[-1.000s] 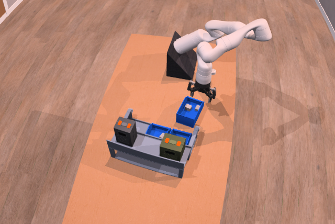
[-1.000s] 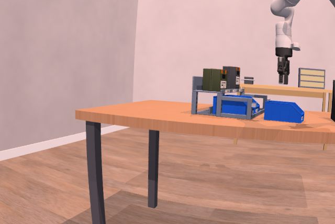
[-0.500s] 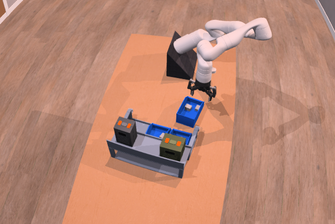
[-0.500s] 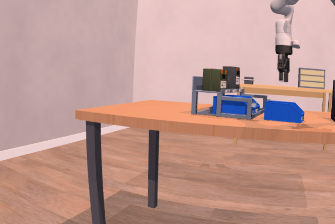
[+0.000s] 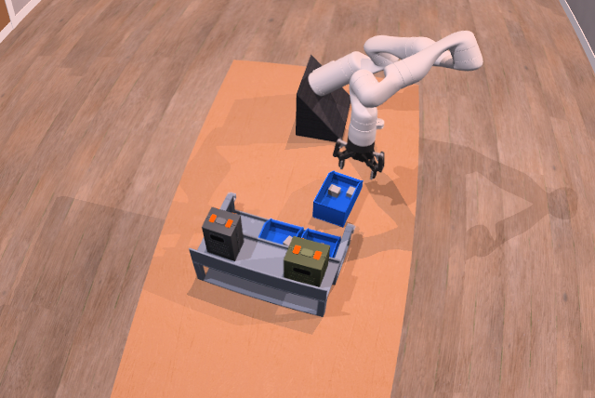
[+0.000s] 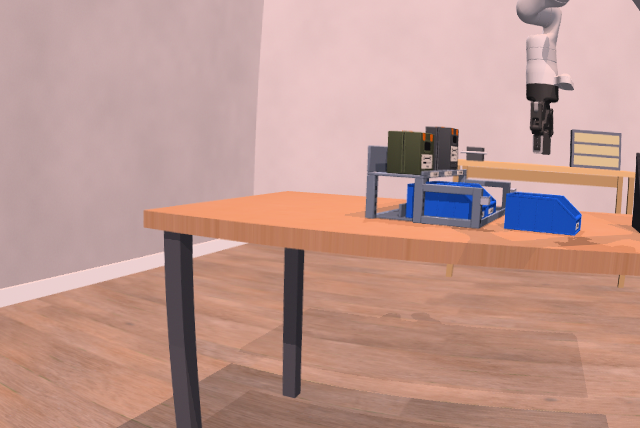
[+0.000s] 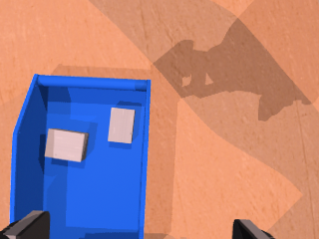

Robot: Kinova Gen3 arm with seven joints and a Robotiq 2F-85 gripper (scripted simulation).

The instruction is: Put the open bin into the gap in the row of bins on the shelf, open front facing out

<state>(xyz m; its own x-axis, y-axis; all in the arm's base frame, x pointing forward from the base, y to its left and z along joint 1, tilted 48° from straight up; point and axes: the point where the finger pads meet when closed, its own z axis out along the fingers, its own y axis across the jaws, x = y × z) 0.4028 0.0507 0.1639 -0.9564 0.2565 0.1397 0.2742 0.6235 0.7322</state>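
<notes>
Right now my hand is 150 mm above the grey block, 60 mm to the left of it and 50 mm past it. From my hand the other things lie so: grey shelf 220 mm ahead, 200 mm to the right, 100 mm below; then dark grey box 330 mm to the right, 270 mm ahead, 10 mm below; then olive box 310 mm ahead, 110 mm to the right, 20 mm below.
</notes>
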